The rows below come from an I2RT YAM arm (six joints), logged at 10 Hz.
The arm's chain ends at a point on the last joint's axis. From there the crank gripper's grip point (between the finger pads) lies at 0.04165 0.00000 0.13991 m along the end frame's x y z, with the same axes.
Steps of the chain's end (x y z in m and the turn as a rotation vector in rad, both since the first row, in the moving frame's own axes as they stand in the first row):
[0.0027 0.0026 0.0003 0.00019 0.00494 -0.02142]
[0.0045 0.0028 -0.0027 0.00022 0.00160 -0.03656]
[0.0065 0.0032 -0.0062 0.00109 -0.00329 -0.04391]
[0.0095 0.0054 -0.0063 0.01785 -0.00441 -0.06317]
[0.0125 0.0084 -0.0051 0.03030 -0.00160 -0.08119]
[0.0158 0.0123 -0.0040 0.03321 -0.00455 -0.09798]
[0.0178 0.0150 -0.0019 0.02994 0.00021 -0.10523]
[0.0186 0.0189 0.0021 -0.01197 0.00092 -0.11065]
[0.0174 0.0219 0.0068 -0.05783 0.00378 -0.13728]
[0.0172 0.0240 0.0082 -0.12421 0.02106 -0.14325]
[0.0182 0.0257 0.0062 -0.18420 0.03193 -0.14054]
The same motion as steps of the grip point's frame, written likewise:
[0.0034 0.0017 0.0001 0.00019 0.00494 -0.02142]
[0.0047 0.0012 -0.0028 0.00022 0.00160 -0.03656]
[0.0060 0.0012 -0.0061 0.00109 -0.00329 -0.04391]
[0.0087 0.0003 -0.0062 0.01785 -0.00441 -0.06317]
[0.0120 0.0008 -0.0051 0.03030 -0.00160 -0.08119]
[0.0147 0.0036 -0.0040 0.03321 -0.00455 -0.09798]
[0.0174 0.0064 -0.0020 0.02994 0.00021 -0.10523]
[0.0186 0.0160 0.0021 -0.01197 0.00092 -0.11065]
[0.0181 0.0242 0.0066 -0.05783 0.00378 -0.13728]
[0.0209 0.0351 0.0066 -0.12421 0.02106 -0.14325]
[0.0240 0.0450 0.0030 -0.18420 0.03193 -0.14054]

